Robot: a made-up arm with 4 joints.
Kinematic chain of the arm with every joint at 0, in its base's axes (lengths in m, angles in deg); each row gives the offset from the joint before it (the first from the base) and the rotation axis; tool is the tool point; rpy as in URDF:
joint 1: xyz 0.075 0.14 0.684 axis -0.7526 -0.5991 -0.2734
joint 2: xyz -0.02 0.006 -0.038 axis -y
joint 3: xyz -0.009 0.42 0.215 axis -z
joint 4: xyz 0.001 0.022 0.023 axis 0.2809 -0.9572 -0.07
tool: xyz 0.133 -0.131 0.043 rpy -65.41 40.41 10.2
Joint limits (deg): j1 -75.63..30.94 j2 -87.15..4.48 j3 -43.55..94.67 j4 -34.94..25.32
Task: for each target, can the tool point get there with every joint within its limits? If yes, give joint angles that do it. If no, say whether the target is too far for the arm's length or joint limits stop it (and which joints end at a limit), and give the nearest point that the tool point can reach.
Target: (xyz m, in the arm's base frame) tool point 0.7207 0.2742 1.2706
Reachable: no: too far | nearest point 0.3921 0.2673 1.0699 | short by 0.385 m
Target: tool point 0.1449 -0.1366 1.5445
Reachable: no: too far | nearest point 0.1656 0.0487 1.1276 | short by 0.457 m
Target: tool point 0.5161 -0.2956 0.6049
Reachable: no: joint limits stop it (at a limit: joint 1) | nearest point 0.3129 0.1281 0.9839 | short by 0.604 m
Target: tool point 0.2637 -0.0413 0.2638
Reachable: no: joint limits stop it (at a limit: joint 1, joint 2, joint 4) | nearest point 0.3739 0.3432 0.5075 | short by 0.468 m
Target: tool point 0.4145 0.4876 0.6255
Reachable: yes | joints 11.04 -64.76 -24.70 13.06
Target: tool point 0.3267 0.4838 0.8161
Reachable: yes | joints -56.73 -53.92 -8.50 12.69
